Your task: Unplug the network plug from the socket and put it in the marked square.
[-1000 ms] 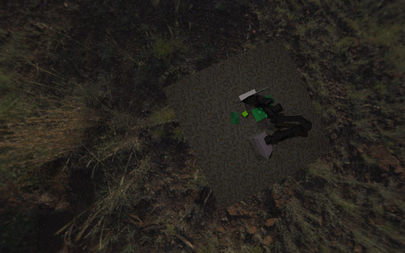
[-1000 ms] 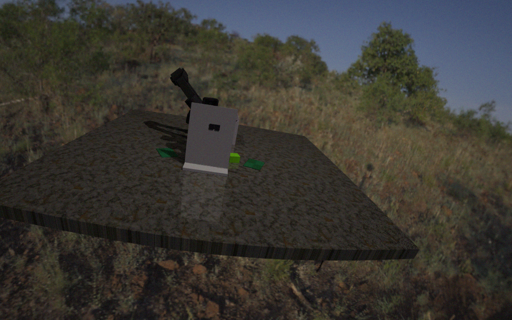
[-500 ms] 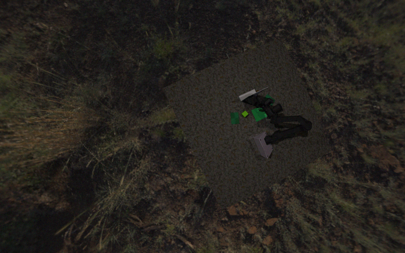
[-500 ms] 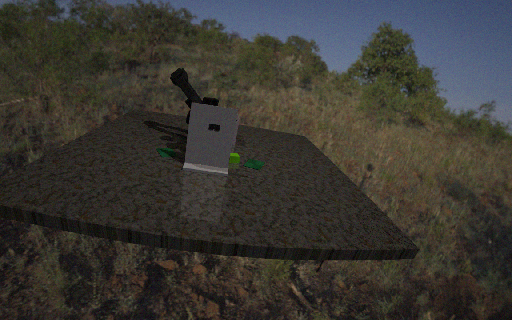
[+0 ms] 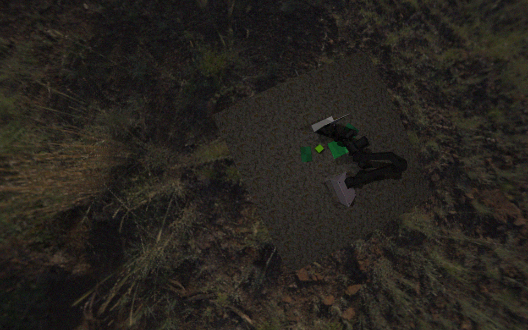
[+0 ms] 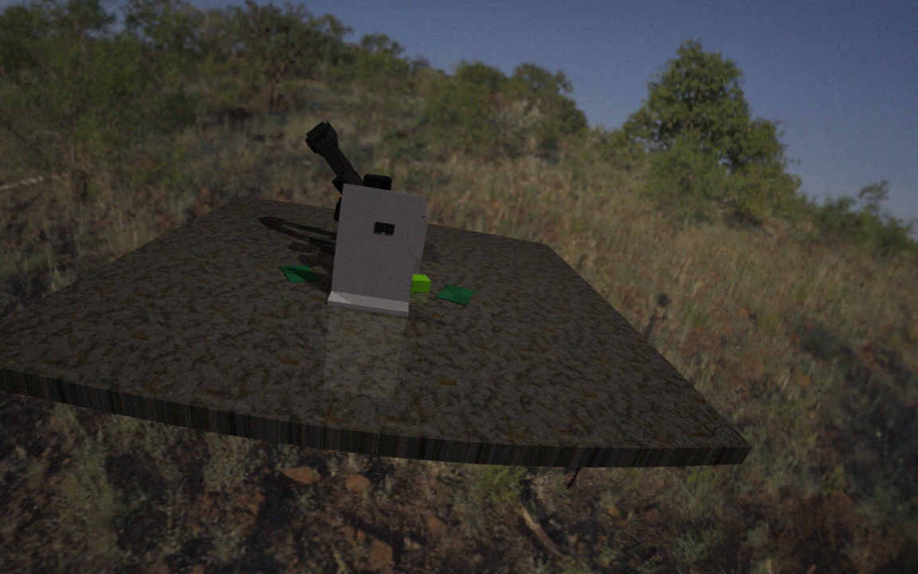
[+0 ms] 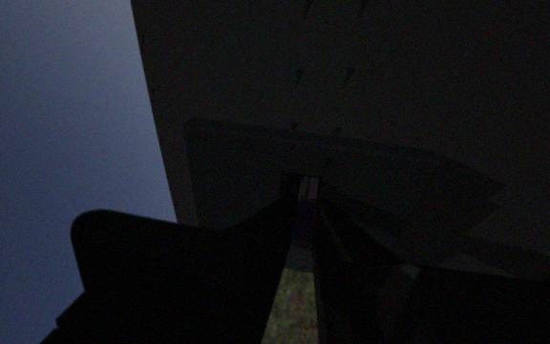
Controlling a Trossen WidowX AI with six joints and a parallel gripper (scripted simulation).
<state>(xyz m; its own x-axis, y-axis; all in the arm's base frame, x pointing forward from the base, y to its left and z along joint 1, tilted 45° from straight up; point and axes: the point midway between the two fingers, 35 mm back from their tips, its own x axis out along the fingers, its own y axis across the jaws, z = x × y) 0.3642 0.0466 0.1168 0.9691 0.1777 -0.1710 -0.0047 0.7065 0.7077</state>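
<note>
My gripper tip is 30 mm short of the upright panel, 10 mm to the right of it and 60 mm above it. Round my gripper tip: network plug (right at my gripper tip).
</note>
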